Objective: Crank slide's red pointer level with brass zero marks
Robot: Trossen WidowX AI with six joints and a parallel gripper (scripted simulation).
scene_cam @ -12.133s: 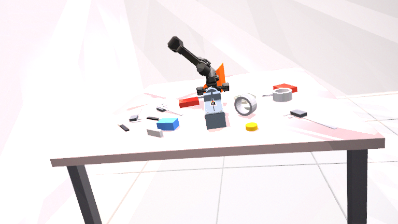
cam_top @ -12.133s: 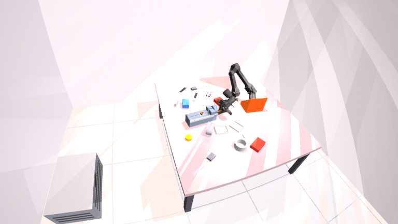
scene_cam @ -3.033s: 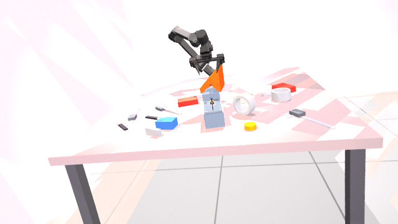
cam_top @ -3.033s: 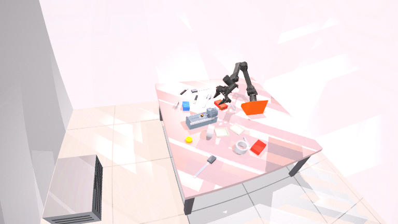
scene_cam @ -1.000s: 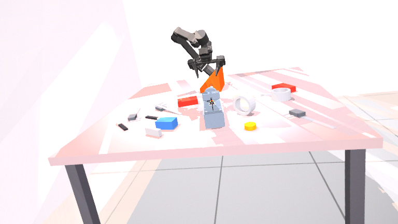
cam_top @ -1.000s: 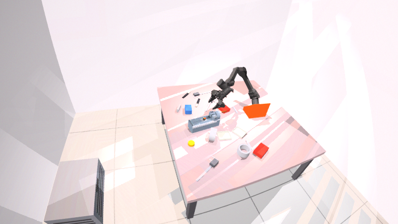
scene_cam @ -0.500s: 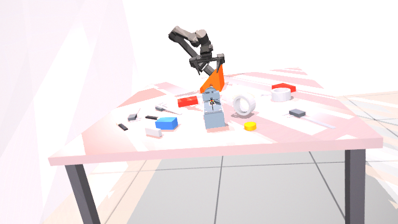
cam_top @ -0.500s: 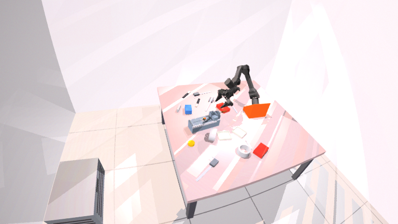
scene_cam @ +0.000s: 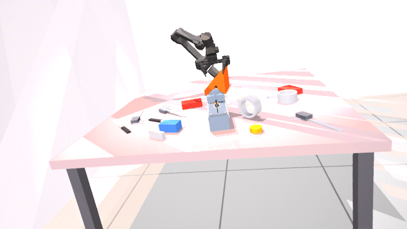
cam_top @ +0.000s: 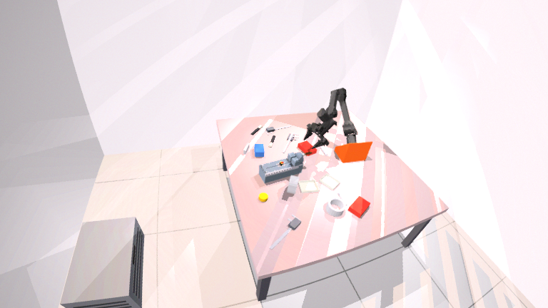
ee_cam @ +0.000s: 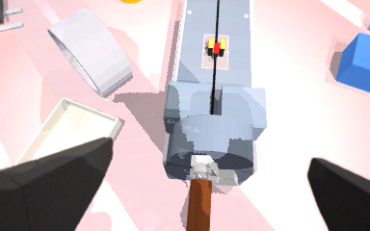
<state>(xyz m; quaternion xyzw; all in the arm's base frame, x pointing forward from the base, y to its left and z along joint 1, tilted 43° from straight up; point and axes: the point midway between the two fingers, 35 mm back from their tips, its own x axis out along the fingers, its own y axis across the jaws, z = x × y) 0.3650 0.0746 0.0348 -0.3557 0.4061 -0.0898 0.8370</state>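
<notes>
Right now my gripper tip is 8 cm above the orange handle and 2 cm past it. Round my gripper tip: red pointer: 15 cm ahead, 11 cm below, 1 cm to the left; yellow disc: 32 cm ahead, 19 cm to the left, 19 cm below; blue block: 23 cm ahead, 21 cm to the right, 17 cm below.
</notes>
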